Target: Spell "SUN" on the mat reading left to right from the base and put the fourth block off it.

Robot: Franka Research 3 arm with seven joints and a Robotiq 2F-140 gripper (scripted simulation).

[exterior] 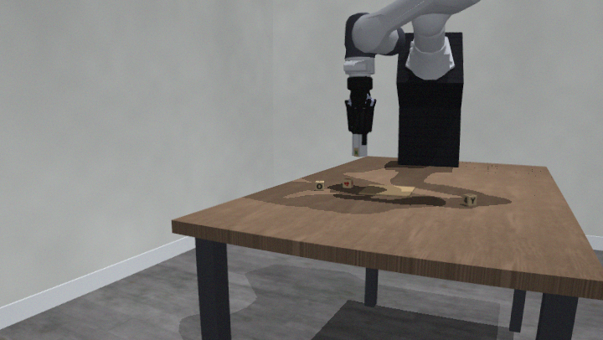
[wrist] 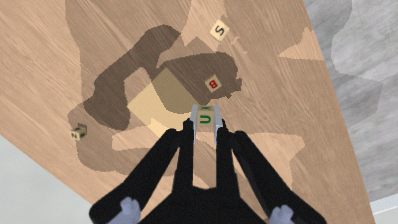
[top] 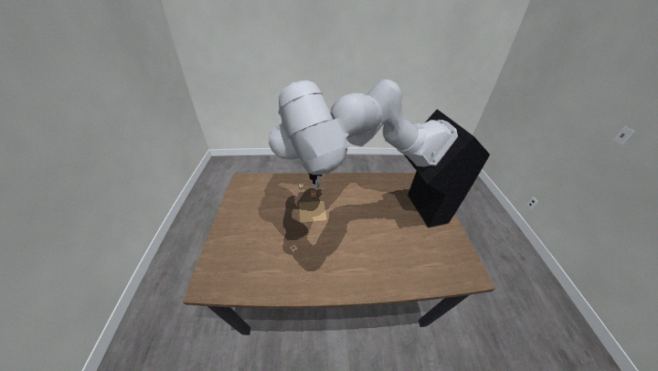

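Right now the tan mat is 4 cm ahead of my hand, 9 cm to the left of it and 13 cm below it. From my hand the other things lie so: S block 8 cm ahead, 10 cm to the right, 11 cm below; U block 2 cm below.
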